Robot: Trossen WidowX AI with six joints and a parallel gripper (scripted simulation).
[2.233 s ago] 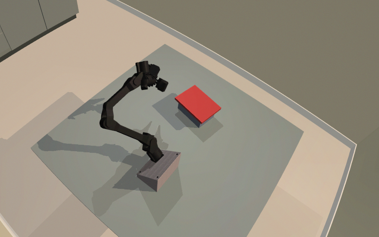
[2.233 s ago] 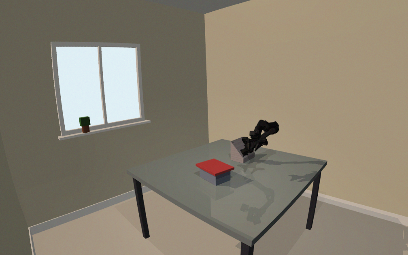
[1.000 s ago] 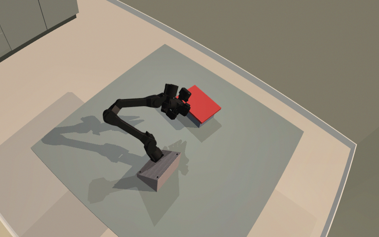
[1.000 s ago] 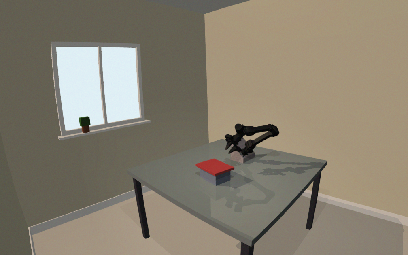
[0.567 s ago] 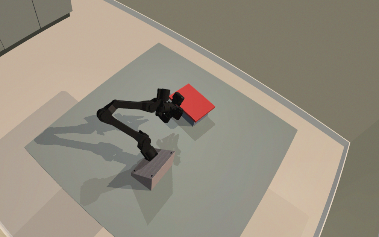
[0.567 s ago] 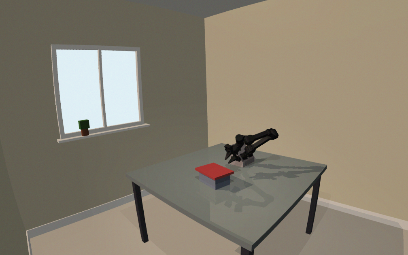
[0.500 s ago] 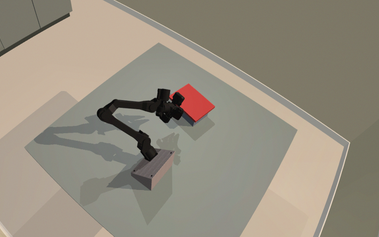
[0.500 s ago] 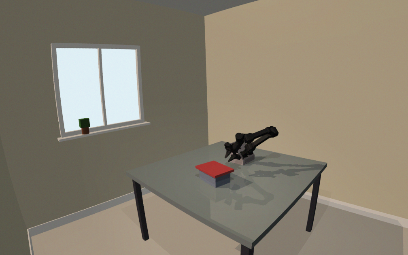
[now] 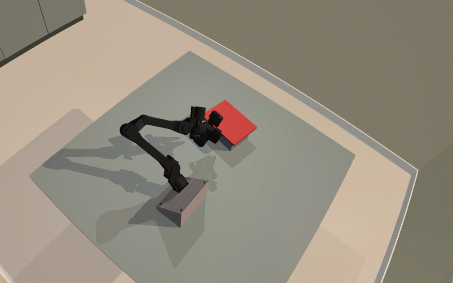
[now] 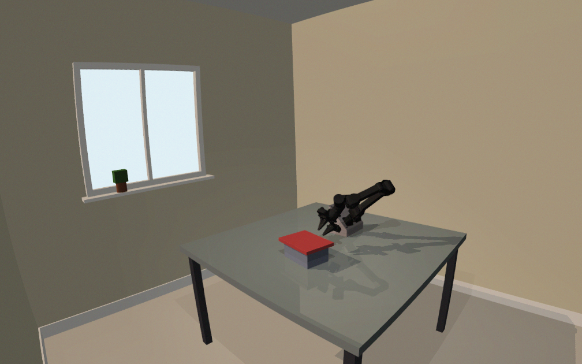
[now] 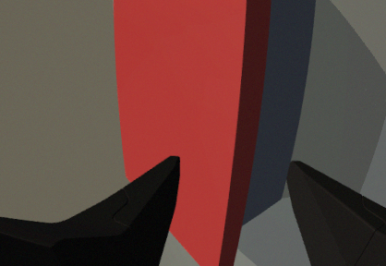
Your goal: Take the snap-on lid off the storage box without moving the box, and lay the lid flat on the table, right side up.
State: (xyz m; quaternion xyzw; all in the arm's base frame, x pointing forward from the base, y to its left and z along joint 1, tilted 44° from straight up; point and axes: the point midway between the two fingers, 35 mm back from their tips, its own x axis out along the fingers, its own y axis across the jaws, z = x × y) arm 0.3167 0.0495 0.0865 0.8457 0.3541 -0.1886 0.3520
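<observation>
Right now the red lid is 100 mm ahead of my gripper tip, 10 mm to the right of it and 20 mm below it. The rest, counted from my gripper tip: box (100 mm ahead, 10 mm to the right, 70 mm below).
</observation>
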